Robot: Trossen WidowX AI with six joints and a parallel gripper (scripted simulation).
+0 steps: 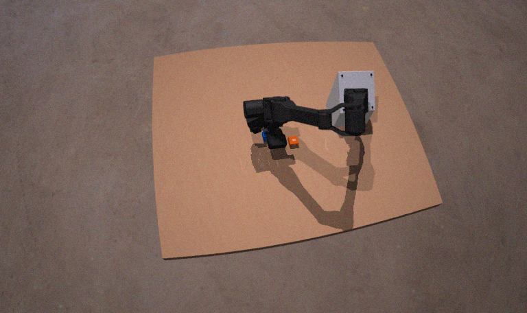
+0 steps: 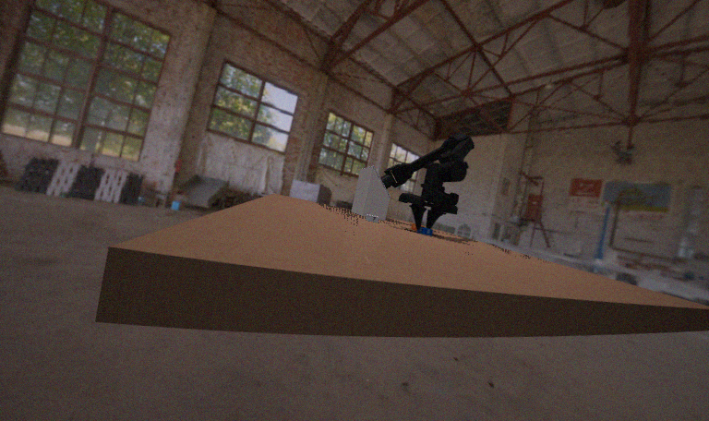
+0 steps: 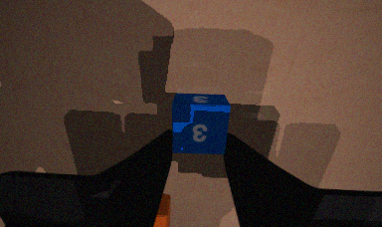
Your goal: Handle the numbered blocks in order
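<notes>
My gripper tip is now 1 cm short of the blue block. The rest, counted from my gripper tip: white block 7 cm behind, 15 cm to the right; orange block 8 cm behind, 3 cm to the left.
</notes>
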